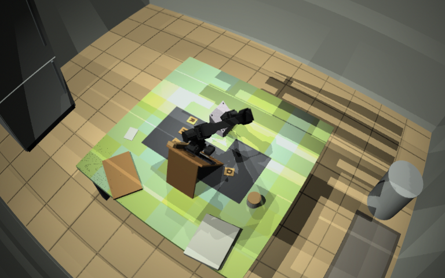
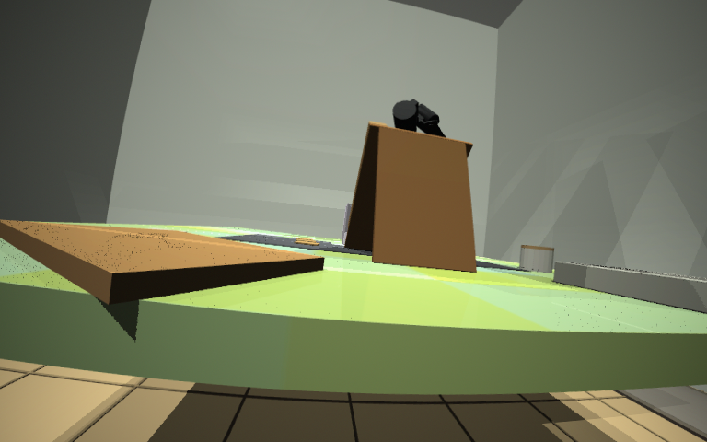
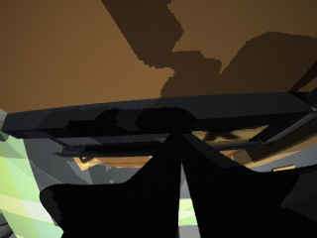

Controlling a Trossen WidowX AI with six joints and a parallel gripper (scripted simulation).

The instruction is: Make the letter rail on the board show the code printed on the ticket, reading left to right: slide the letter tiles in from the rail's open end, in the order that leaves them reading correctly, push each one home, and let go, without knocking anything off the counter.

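Now: gripper tip 5 cm past the white ticket, 1 cm to the left of it and 8 cm above it. The rest, counted from my gripper tip: dark mat 16 cm behind, 6 cm to the right, 16 cm below; then flat wooden slab 35 cm ahead, 35 cm to the right, 15 cm below; then card 8 cm ahead, 54 cm to the right, 16 cm below.
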